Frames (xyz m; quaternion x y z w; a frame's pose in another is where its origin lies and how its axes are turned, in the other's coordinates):
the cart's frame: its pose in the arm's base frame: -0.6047 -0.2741 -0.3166 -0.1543 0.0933 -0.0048 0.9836
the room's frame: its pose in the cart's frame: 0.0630 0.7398 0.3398 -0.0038 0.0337 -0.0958 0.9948
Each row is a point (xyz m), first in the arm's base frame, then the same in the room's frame.
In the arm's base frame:
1: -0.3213 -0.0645 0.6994
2: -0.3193 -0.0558 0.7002
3: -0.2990 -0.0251 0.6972
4: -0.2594 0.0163 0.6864
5: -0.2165 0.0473 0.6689
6: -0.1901 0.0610 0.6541
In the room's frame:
1: 0.1370 -0.8452 0.7249
2: 0.1367 -0.8371 0.7288
3: 0.1493 -0.8043 0.7403
4: 0.1791 -0.7558 0.7528
5: 0.2158 -0.7140 0.7568
6: 0.2404 -0.6919 0.7539

